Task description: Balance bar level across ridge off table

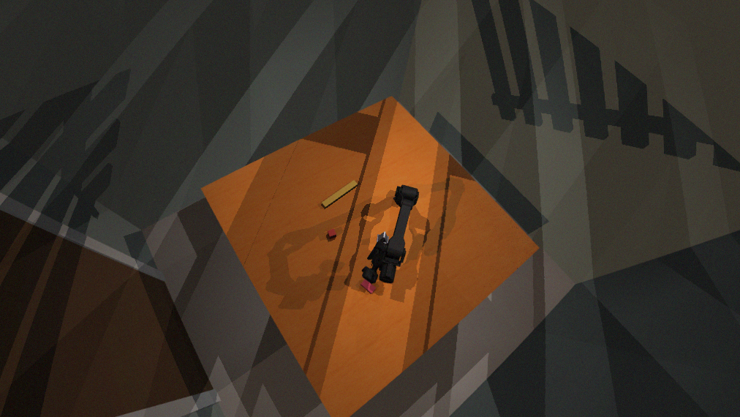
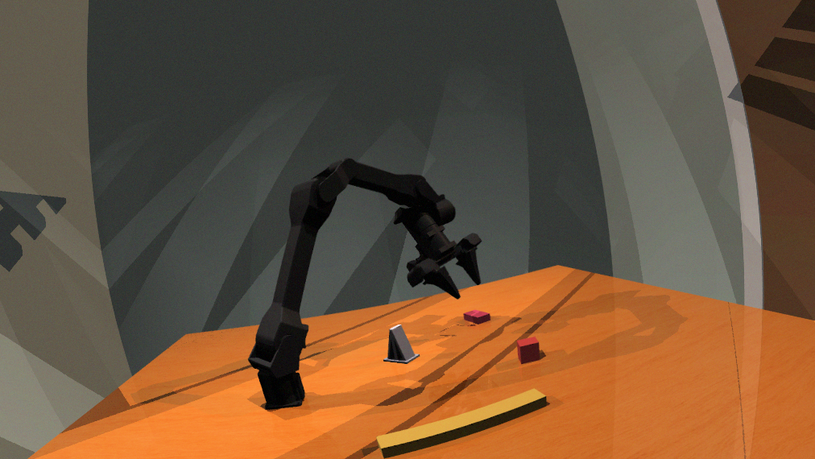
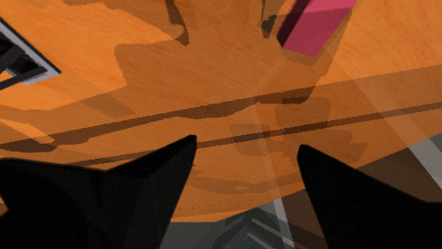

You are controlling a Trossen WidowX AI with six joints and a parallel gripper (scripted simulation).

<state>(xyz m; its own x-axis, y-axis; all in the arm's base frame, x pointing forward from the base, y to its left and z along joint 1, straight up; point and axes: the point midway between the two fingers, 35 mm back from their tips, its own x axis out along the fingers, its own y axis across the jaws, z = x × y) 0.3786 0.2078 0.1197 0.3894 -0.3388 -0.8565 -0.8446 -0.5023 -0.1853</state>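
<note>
My gripper tip is 14 cm past the yellow bar, 40 cm to the left of it and 8 cm above it. Round my gripper tip: flat pink block (3 cm ahead, 8 cm to the left, 8 cm below); then red cube (3 cm ahead, 23 cm to the right, 7 cm below).
</note>
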